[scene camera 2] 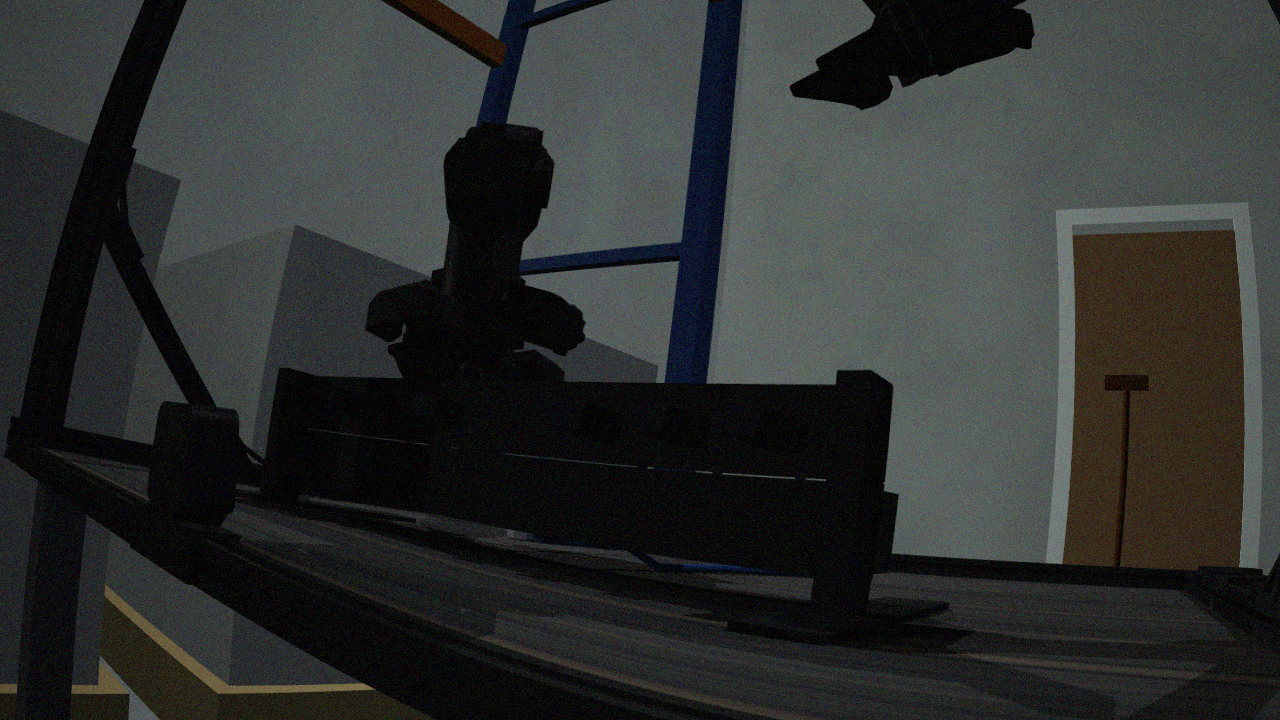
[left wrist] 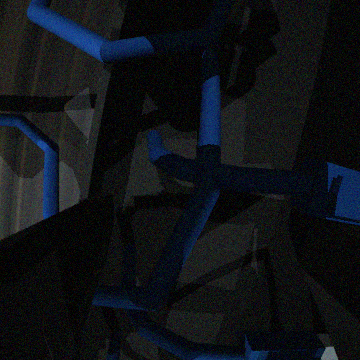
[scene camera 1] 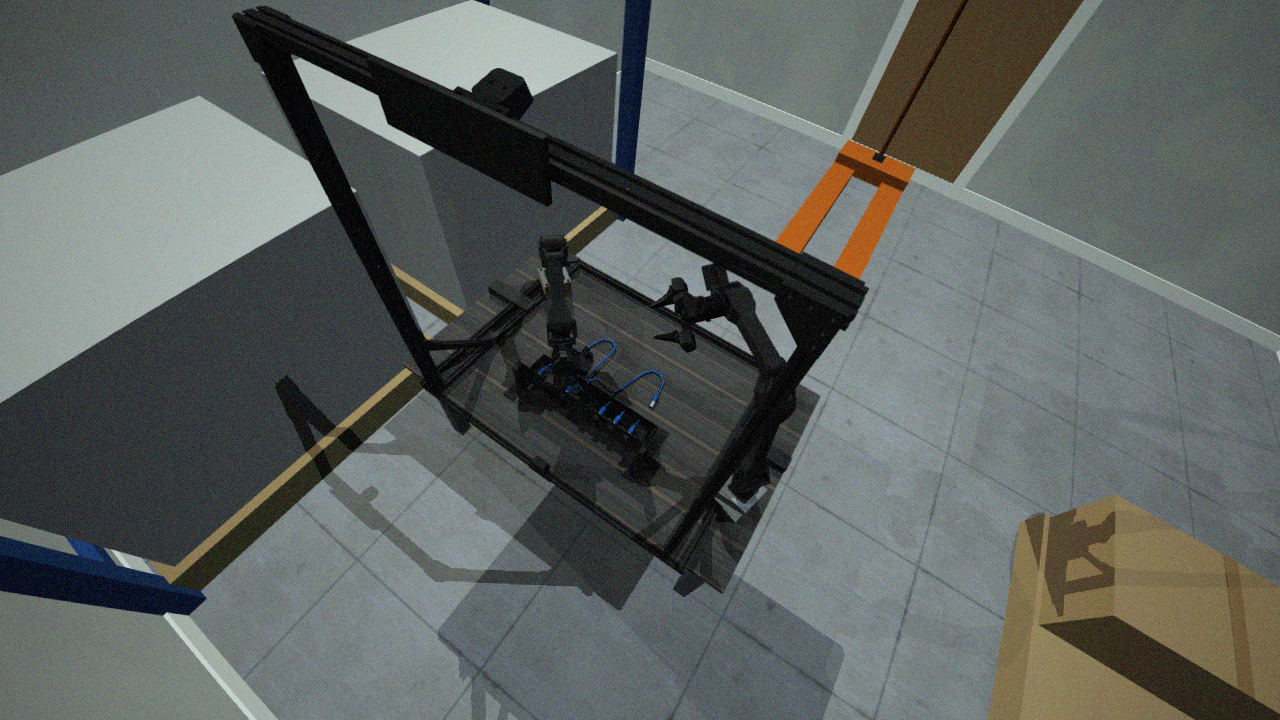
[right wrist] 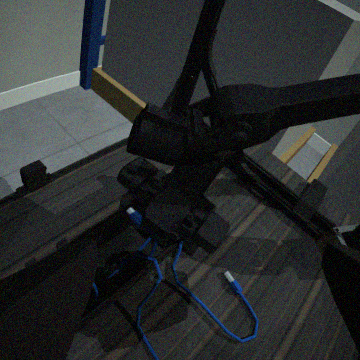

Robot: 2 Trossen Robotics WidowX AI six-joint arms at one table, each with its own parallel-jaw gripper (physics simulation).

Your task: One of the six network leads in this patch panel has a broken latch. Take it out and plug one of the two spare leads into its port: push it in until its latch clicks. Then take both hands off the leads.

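Places are measured from the left arm's base along level axes (x ahead, y left, z up), in millimetres.
Where they show: left gripper, fingertip midpoint: (left wrist: 204, 210) (scene camera 1: 570, 384) (right wrist: 153, 232); right gripper, fingertip midpoint: (scene camera 2: 804, 79) (scene camera 1: 652, 322) (right wrist: 213, 254); left arm's base, link origin: (right wrist: 355, 242); right arm's base, link origin: (scene camera 1: 743, 488).
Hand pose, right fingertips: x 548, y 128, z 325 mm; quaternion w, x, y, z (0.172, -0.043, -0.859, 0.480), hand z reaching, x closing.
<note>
Each offset is from my right fingertips to the centre of the thing. "*": to the spot under its first point. Level surfaces: height alone.
The dark patch panel {2 mm ahead, 181 mm right, 340 mm down} (scene camera 1: 651, 438) (scene camera 2: 662, 514) stands on the table. Several blue leads sit in it; three {* 91 mm ahead, 110 mm right, 299 mm down} (scene camera 1: 617, 417) show right of my left gripper. My left gripper (scene camera 1: 567, 376) (left wrist: 204, 210) is at the panel's left part, open, with blue cables crossing between its fingers. One blue plug {* 53 mm back, 210 mm right, 300 mm down} (left wrist: 345, 195) shows at the right edge of the left wrist view, another {* 90 mm back, 244 mm right, 305 mm down} (left wrist: 285, 347) at its bottom. A white-tipped plug {* 43 mm back, 219 mm right, 303 mm down} (right wrist: 133, 215) shows beside the left gripper. A spare lead's plug (scene camera 1: 652, 402) (right wrist: 232, 281) lies on the table. My right gripper (scene camera 1: 660, 321) is open, raised. The broken latch cannot be made out.
The table {394 mm down} (scene camera 1: 707, 394) (scene camera 2: 626, 653) is framed by black rails, with an overhead beam (scene camera 1: 662, 210) above. A blue cable loop {* 251 mm back, 27 mm right, 390 mm down} (scene camera 1: 605, 341) lies behind the panel. The panel's foot {* 226 mm ahead, 86 mm right, 389 mm down} (scene camera 2: 836, 617) stands on the table. Much is in dark shadow.
</note>
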